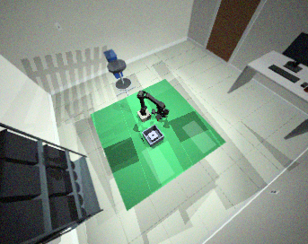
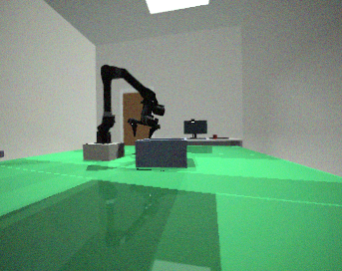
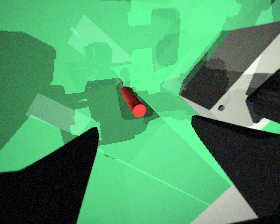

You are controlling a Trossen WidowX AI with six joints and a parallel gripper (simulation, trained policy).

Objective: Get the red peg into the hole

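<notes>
Now: the red peg 6 cm below my gripper tip and 1 cm ahead of it. From my gripper tip the other things lie so: plate 20 cm ahead, 16 cm to the right, 5 cm below; grey box 20 cm ahead, 16 cm to the right, 7 cm below.
</notes>
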